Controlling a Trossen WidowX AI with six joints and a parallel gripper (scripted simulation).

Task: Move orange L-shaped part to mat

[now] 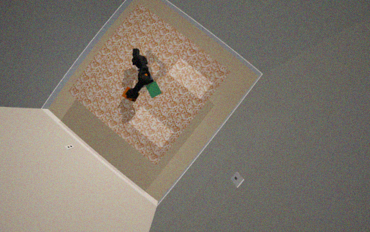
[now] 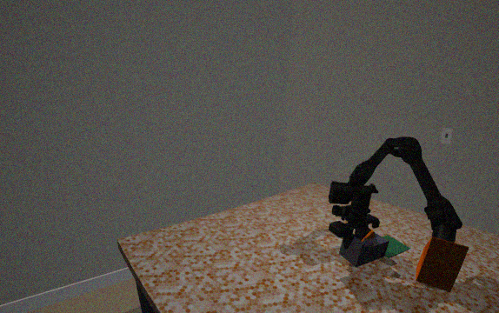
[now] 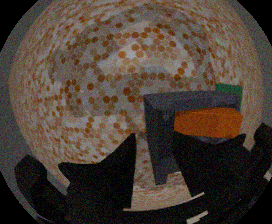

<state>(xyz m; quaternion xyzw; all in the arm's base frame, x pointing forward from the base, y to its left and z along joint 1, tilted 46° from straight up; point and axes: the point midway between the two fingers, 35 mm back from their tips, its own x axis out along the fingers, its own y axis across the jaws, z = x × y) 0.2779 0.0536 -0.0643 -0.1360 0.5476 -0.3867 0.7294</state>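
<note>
My gripper tip is 4 cm to the left of the orange L-shaped part, 3 cm past it and 1 cm above it. From my gripper tip the other things lie so: green mat: 21 cm to the right, 10 cm behind, 6 cm below.
</note>
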